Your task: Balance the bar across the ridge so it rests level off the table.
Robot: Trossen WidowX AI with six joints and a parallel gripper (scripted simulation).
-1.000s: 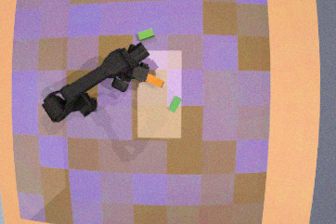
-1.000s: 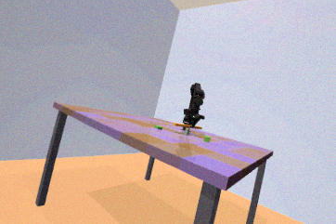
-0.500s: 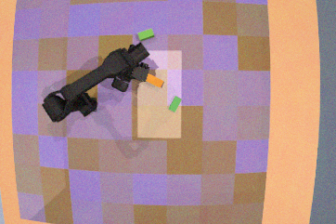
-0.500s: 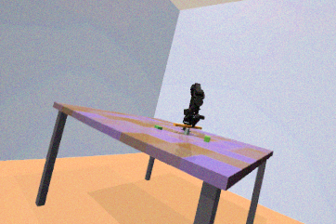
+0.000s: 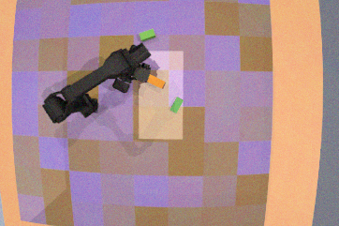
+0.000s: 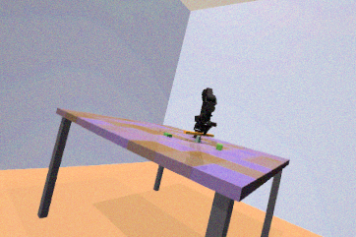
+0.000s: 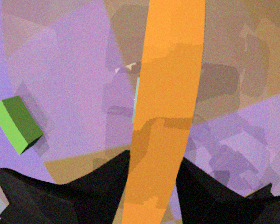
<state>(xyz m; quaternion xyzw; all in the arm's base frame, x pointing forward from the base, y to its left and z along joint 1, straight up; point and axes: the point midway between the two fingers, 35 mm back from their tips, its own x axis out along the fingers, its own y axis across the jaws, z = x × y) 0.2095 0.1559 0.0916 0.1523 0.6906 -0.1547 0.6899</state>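
My gripper tip is 3 cm short of the orange bar and 1 cm to the left of it.
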